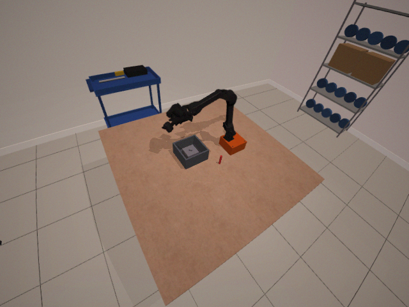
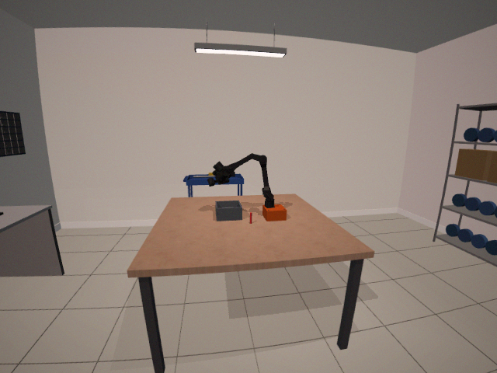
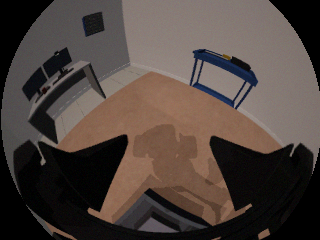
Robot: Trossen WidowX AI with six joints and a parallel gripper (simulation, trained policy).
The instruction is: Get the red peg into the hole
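Right now my gripper tip is 37 cm to the right of the red peg, 22 cm past it and 17 cm above it. Round my gripper tip: light grey plate 18 cm to the left, 17 cm below, 9 cm behind; then dark grey box 19 cm below, 18 cm to the left, 9 cm behind.
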